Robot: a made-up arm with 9 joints. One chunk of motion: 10 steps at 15 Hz.
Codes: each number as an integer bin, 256 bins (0 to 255) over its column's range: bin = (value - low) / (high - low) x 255, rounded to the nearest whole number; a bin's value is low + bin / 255 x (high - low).
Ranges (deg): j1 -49..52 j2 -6..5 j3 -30..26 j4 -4..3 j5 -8..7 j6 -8..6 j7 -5..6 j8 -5..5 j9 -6..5
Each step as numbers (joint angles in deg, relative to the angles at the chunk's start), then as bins.
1 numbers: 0.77 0.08 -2.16 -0.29 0.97 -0.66 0.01 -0.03 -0.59
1 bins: 126 141 127 135 152 134 116 127 125
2 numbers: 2.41 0.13 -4.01 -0.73 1.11 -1.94 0.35 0.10 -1.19
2 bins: 130 142 118 119 155 110 124 130 112
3 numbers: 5.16 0.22 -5.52 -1.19 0.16 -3.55 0.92 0.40 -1.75
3 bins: 137 144 111 102 139 81 137 138 99
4 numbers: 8.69 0.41 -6.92 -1.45 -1.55 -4.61 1.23 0.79 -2.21
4 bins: 146 149 105 93 110 62 144 148 88
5 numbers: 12.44 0.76 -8.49 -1.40 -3.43 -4.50 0.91 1.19 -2.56
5 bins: 155 157 98 95 78 64 137 158 80
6 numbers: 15.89 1.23 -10.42 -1.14 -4.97 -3.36 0.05 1.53 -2.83
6 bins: 164 168 89 104 52 85 117 167 73
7 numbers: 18.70 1.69 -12.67 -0.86 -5.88 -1.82 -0.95 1.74 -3.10
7 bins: 171 178 79 114 36 113 94 172 67
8 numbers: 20.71 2.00 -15.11 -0.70 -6.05 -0.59 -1.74 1.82 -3.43
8 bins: 176 185 68 120 33 135 76 174 60
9 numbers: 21.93 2.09 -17.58 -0.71 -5.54 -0.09 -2.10 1.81 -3.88
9 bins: 179 188 57 120 42 144 67 174 49
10 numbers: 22.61 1.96 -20.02 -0.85 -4.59 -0.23 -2.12 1.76 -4.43
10 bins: 181 185 45 115 58 142 67 172 36
